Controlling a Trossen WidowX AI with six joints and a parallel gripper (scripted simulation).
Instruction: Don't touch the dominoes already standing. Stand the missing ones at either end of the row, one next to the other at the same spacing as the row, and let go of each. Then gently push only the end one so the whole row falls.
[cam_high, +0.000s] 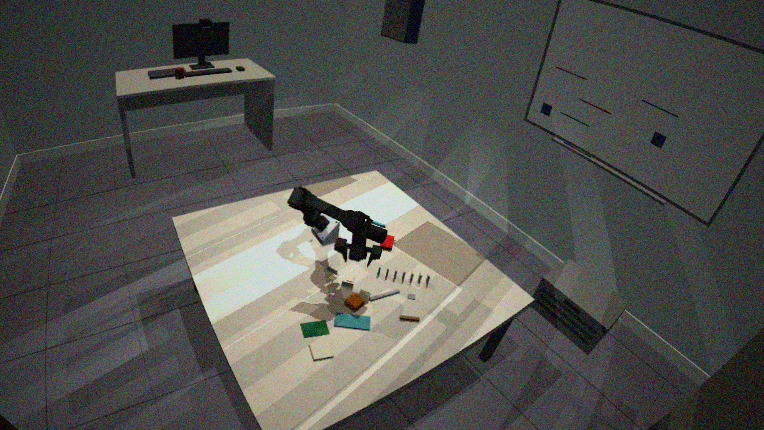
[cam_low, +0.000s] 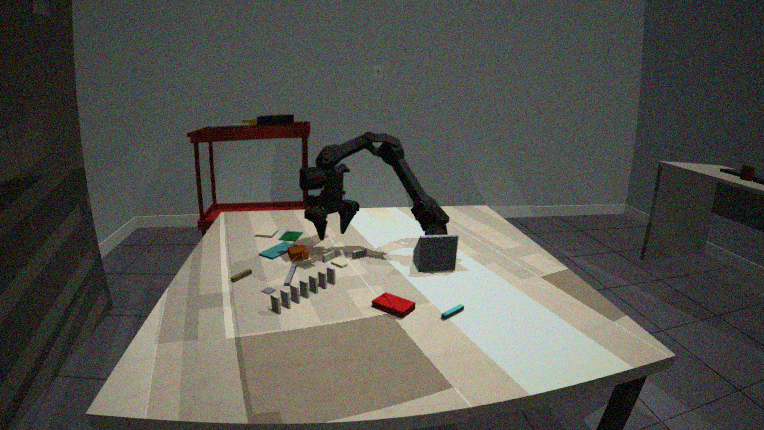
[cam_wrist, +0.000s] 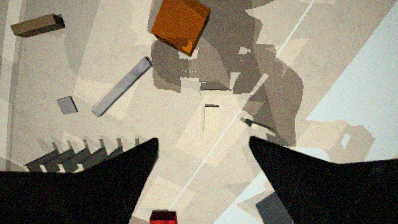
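My gripper tip is 110 mm short of the orange block, 80 mm to the left of it and 80 mm above it. Also, from my gripper tip: small grey tile 200 mm ahead, 160 mm to the left, 100 mm below; then teal card 180 mm ahead, 140 mm to the right, 90 mm below; then long grey bar 130 mm ahead, 60 mm to the left, 90 mm below.
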